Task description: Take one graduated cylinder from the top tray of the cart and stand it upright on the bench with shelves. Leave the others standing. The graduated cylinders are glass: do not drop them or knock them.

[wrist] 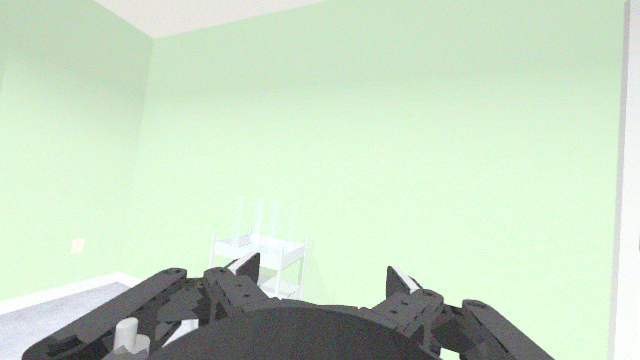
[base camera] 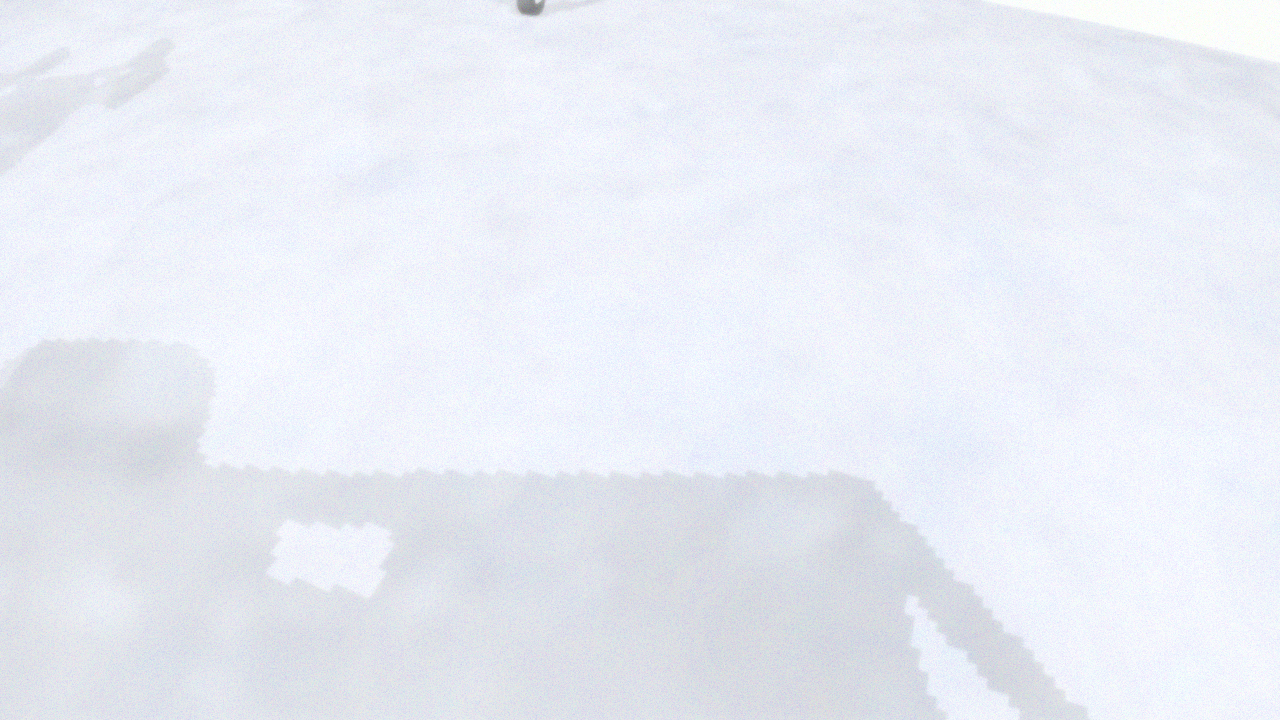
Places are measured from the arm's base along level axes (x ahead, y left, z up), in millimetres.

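Pixels of known places: gripper, fingertip midpoint: (wrist: 322,273).
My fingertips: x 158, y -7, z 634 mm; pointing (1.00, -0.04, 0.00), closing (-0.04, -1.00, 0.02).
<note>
Behind a point stands the place of what it marks.
A white cart (wrist: 280,258) {y 163, x 1133, z 328 mm} stands far off in the wrist view, left of the middle, near the green wall. Several tall, pale, clear graduated cylinders stand upright on its top tray; one cylinder (wrist: 259,217) {y 328, x 1266, z 499 mm} shows more plainly than the others, which are faint against the wall. My gripper (wrist: 322,273) {y -7, x 158, z 634 mm} is open with its fingers wide apart and holds nothing. It is well short of the cart, and its left finger covers part of the cart's lower portion. The bench with shelves does not show clearly in either view.
A small dark caster wheel (base camera: 530,6) {y 163, x 1134, z -377 mm} shows at the top edge of the base camera view. Green walls (wrist: 425,150) {y -572, x 1270, z 982 mm} meet in a corner at the left in the wrist view. A white vertical edge (wrist: 625,175) {y -1304, x 960, z 897 mm} stands at the far right. The robot's shadow lies on the pale floor (base camera: 626,268) {y 22, x 571, z -397 mm}.
</note>
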